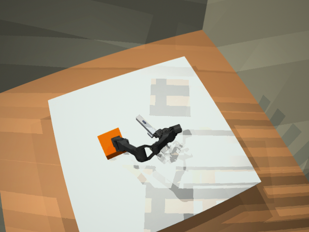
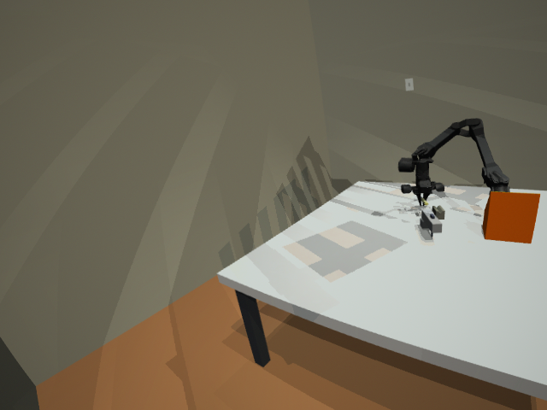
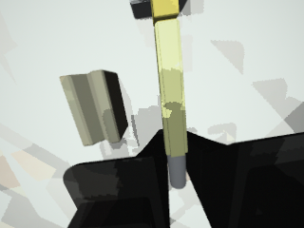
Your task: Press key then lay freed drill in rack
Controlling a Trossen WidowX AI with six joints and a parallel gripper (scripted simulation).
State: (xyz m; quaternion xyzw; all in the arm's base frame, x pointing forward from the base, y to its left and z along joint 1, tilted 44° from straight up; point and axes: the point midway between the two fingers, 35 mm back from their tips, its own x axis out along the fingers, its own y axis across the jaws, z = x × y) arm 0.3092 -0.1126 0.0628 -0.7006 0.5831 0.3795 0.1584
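Right now the drill is 40 mm to the left of my gripper tip, 40 mm above it and 10 mm behind it. The rest, counted from my gripper tip: blue key 210 mm to the left, 70 mm behind, 10 mm above; rack 70 mm behind, 20 mm below.
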